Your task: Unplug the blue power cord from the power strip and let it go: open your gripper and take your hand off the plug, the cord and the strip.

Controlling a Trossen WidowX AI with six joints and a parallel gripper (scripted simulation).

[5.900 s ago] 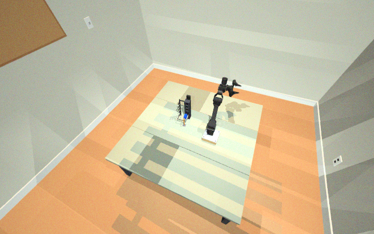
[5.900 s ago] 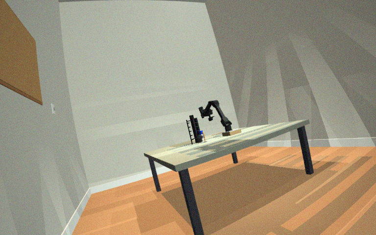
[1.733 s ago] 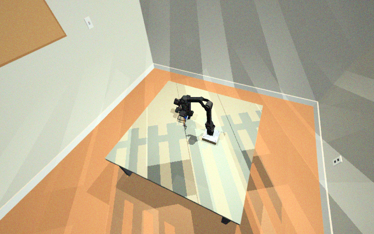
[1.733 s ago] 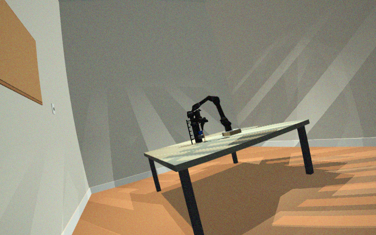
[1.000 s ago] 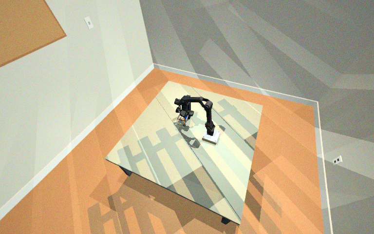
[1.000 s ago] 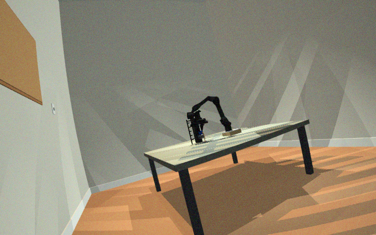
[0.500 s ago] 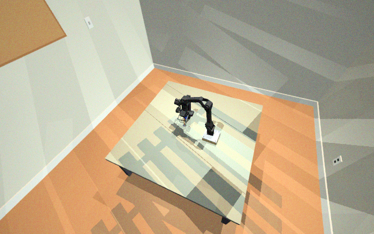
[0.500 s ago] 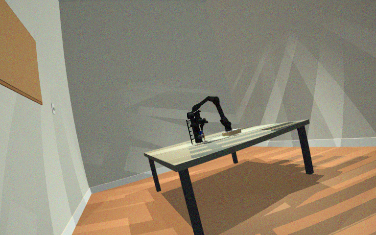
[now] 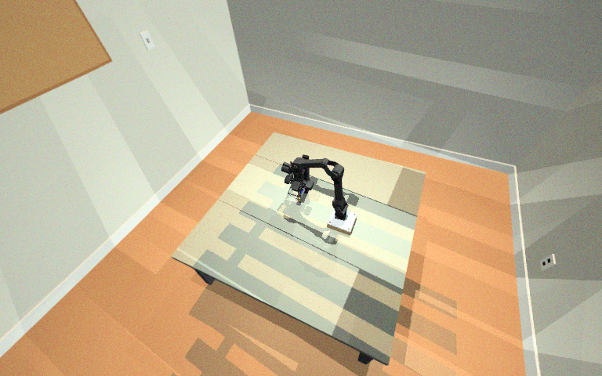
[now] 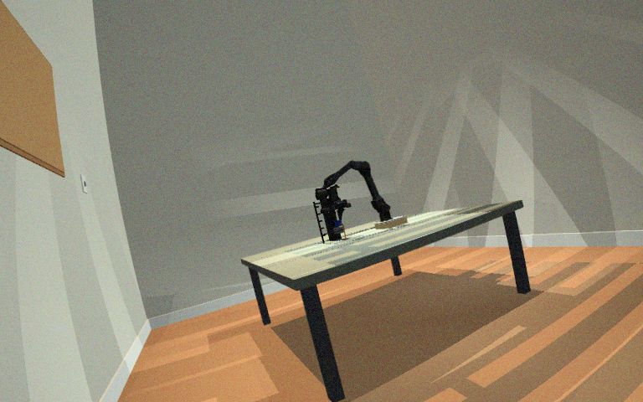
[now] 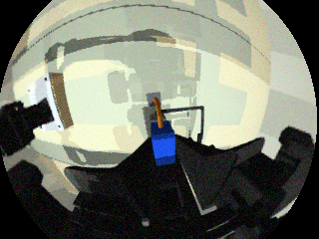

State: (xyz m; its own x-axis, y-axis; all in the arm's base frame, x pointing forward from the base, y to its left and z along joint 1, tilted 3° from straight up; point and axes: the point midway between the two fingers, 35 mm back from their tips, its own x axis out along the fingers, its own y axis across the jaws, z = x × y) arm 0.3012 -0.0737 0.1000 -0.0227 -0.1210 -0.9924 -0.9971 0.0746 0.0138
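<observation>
The blue plug lies 30 mm to the right of my gripper tip.
</observation>
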